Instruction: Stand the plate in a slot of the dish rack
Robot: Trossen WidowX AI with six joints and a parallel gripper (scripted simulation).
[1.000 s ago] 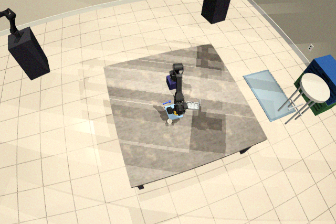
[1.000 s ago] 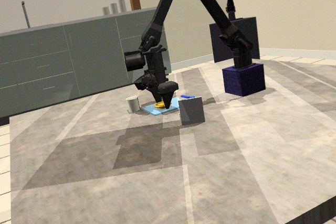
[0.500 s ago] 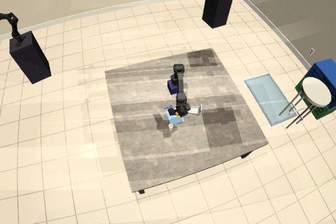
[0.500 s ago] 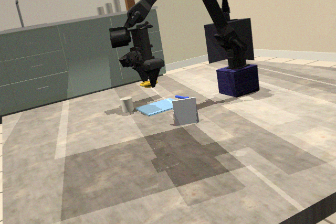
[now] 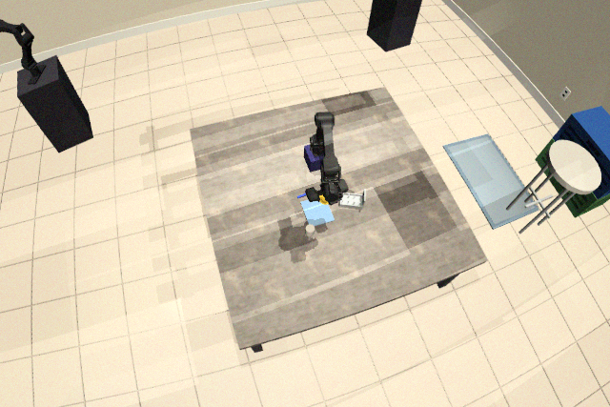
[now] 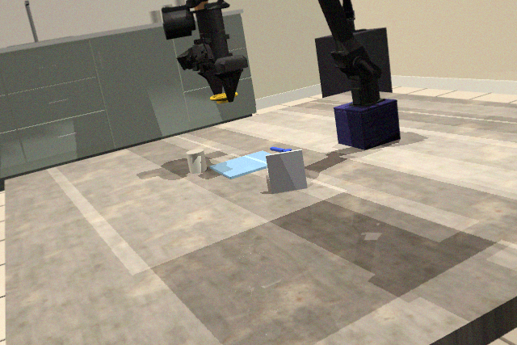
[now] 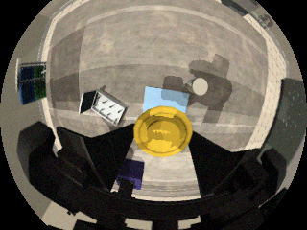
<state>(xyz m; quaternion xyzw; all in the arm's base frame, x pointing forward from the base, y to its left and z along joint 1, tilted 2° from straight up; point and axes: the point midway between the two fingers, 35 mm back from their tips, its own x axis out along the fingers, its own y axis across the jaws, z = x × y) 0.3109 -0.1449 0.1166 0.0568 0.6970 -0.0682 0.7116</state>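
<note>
My gripper tip is 180 mm to the right of the dish rack and 150 mm above it. Also, from my gripper tip: blue spoon 170 mm below, 150 mm behind, 10 mm to the right; then yellow plate 10 mm above; then white cup 140 mm below, 100 mm to the right, 50 mm ahead.
</note>
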